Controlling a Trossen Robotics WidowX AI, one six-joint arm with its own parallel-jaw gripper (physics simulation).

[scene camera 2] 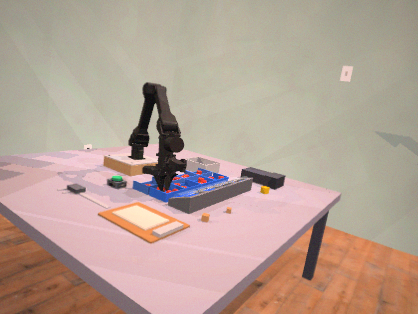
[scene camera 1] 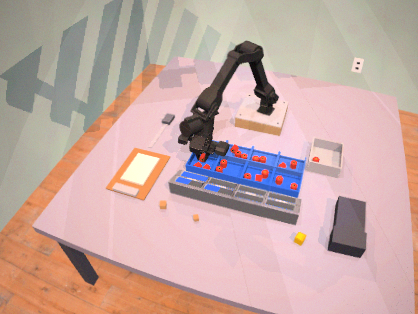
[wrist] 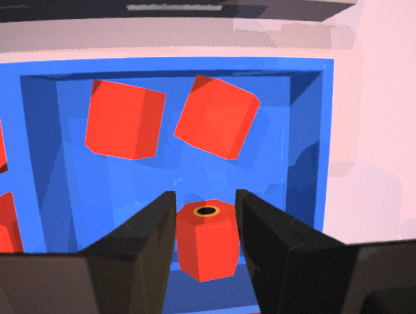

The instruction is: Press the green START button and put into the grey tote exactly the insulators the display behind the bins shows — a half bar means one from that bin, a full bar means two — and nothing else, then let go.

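Note:
My gripper is shut on a red insulator, low at the leftmost display-side bin in scene camera 1. Whether it touches the floor is unclear. Two more red insulators lie in that bin of the blue bins. The display shows blue across its leftmost window and a short blue bar in the second; I see no blue in the other two. The grey tote holds one red insulator. The green START button shows in scene camera 2.
Red insulators lie in the other bins. A dark block and a yellow cube are right of the display. Two small orange cubes lie before it. An orange clipboard lies to its left. The arm's base block stands behind the bins.

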